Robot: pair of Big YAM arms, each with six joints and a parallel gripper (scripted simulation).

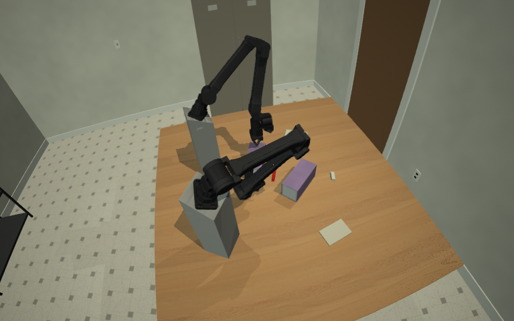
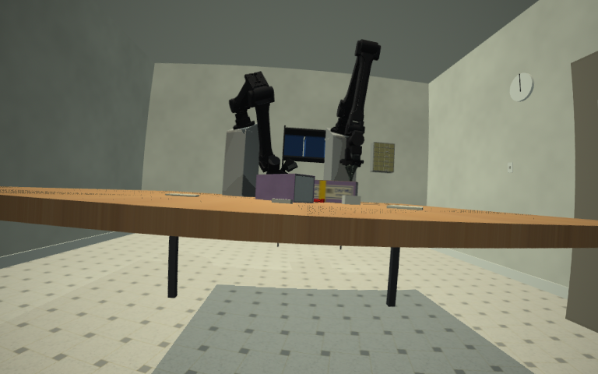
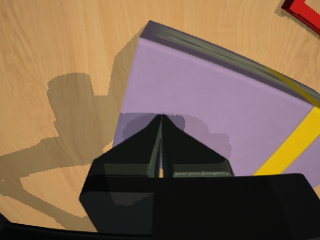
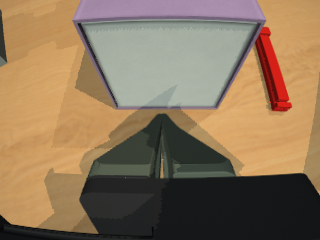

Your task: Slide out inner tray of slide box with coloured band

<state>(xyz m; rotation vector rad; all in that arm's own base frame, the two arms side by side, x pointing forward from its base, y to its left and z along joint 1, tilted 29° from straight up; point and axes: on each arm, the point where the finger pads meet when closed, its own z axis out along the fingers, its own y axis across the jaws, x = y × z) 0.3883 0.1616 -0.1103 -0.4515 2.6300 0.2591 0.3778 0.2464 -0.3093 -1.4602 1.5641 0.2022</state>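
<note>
The red stick is 150 mm ahead of my right hand, 40 mm to the left of it and 40 mm below it. Also, from my right hand: cream card 440 mm to the right, 350 mm ahead, 40 mm below.
</note>
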